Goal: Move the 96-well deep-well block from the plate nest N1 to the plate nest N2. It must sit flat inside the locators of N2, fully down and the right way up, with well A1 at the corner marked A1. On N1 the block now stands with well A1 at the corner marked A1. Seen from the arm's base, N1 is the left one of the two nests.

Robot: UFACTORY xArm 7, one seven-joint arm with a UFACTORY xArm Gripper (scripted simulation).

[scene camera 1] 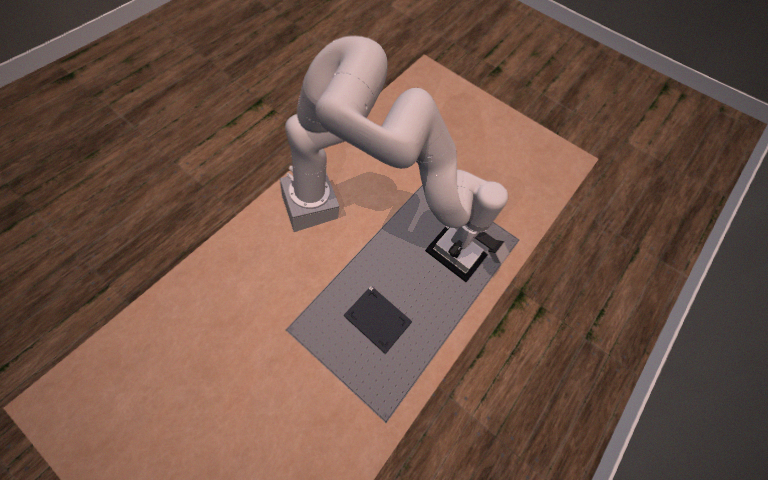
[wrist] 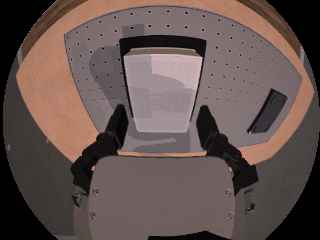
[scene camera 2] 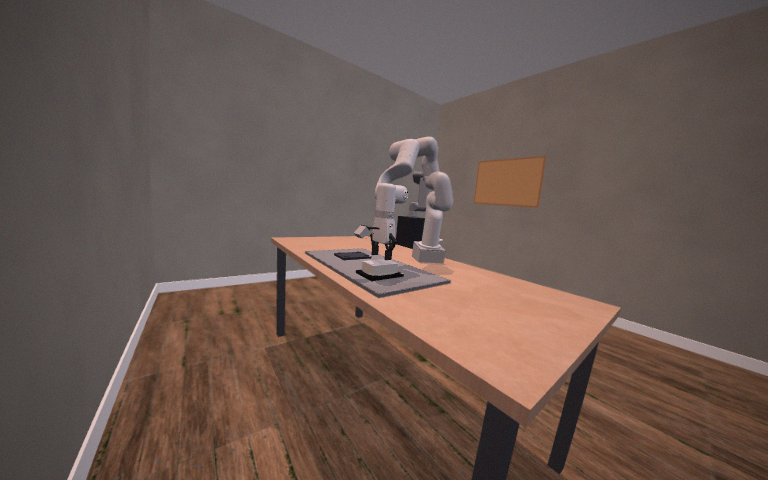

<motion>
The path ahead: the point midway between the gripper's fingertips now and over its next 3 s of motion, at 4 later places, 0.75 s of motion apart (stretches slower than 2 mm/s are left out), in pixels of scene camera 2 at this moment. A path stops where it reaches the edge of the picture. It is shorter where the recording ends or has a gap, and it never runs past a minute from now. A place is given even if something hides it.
The gripper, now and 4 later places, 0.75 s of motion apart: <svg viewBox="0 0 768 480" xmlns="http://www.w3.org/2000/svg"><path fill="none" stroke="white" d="M381 257L380 264L380 266L380 269L380 268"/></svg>
</motion>
